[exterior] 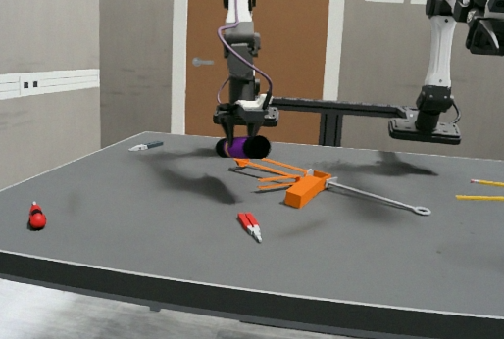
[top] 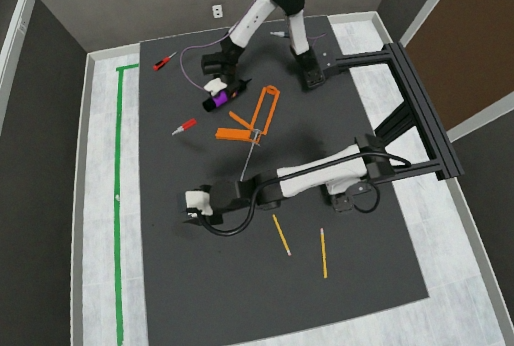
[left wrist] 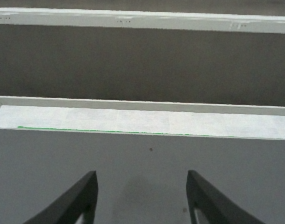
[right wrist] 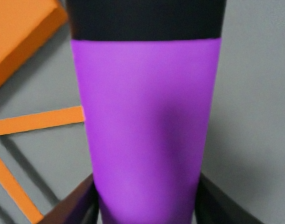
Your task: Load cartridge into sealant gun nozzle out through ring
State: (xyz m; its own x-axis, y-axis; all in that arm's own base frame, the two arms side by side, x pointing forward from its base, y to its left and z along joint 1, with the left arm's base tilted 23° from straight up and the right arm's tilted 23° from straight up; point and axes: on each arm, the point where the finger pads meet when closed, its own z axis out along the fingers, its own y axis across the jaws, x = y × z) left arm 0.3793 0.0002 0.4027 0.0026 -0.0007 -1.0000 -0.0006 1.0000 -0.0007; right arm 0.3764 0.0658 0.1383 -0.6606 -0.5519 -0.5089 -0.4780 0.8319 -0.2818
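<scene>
The purple cartridge lies 20 mm behind my right hand, 10 mm to the right of it and 10 mm below it. Also, from my right hand: grey plunger rod (60 mm behind, 290 mm to the left, 100 mm below); red screwdriver (310 mm ahead, 330 mm to the right, 100 mm below); thumb plate (110 mm behind, 200 mm to the left, 100 mm below).
</scene>
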